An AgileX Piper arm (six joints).
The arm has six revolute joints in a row. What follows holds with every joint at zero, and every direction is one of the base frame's.
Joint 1 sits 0.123 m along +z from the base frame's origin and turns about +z.
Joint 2 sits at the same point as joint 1 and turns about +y.
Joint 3 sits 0.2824 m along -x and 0.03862 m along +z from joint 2 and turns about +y.
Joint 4 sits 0.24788 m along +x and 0.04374 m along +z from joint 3 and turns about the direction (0.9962, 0, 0.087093).
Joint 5 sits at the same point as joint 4 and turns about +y.
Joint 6 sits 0.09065 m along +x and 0.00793 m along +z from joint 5 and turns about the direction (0.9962, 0, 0.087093).
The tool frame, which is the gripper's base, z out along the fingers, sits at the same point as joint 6; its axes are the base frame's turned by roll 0, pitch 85 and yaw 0 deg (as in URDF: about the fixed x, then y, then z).
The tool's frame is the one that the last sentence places.
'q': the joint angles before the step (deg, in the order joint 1, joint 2, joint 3, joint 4, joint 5, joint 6). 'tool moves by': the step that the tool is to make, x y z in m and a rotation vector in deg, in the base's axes. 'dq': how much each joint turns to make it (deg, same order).
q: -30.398, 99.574, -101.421, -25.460, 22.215, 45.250
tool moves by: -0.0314, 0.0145, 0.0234, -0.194, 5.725, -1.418
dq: 0.007, -5.407, -0.003, 3.242, 9.754, -7.286
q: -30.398, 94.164, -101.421, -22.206, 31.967, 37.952
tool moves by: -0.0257, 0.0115, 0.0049, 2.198, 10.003, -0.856
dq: 0.001, -3.448, -0.097, 2.670, 12.457, -7.544
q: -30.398, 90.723, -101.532, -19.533, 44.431, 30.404
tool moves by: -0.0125, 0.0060, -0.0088, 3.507, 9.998, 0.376
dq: 0.003, -0.847, 0.010, 1.947, 10.366, -5.841
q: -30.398, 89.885, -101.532, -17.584, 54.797, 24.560
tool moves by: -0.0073, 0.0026, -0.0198, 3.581, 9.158, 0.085
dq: 0.005, -0.264, 2.560, 0.201, 6.927, -3.167
